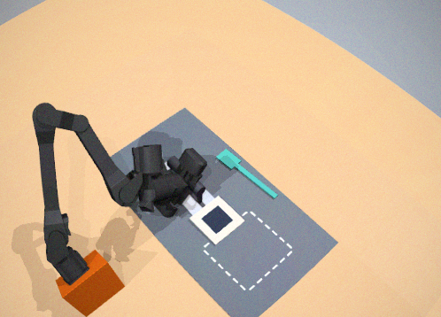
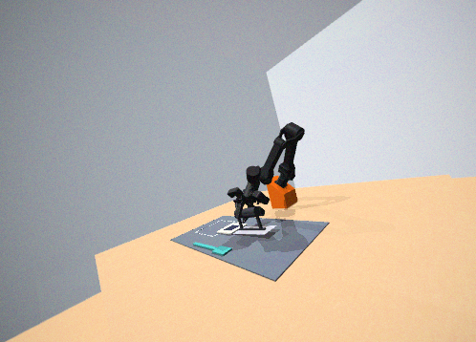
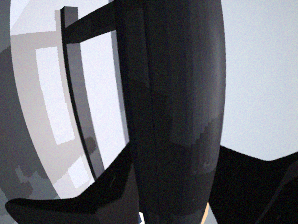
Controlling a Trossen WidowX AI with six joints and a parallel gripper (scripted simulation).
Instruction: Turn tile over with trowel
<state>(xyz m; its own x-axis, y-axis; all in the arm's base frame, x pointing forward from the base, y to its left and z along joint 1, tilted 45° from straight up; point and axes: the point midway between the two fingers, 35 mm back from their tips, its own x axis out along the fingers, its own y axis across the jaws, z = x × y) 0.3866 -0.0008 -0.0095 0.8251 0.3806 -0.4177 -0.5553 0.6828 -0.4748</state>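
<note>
My gripper tip is 8 cm above the grey mat, 5 cm to the left of it and 1 cm past it. Round my gripper tip: tile (10 cm to the right, 5 cm below, 4 cm behind); then teal trowel (13 cm ahead, 5 cm to the right, 5 cm below).
</note>
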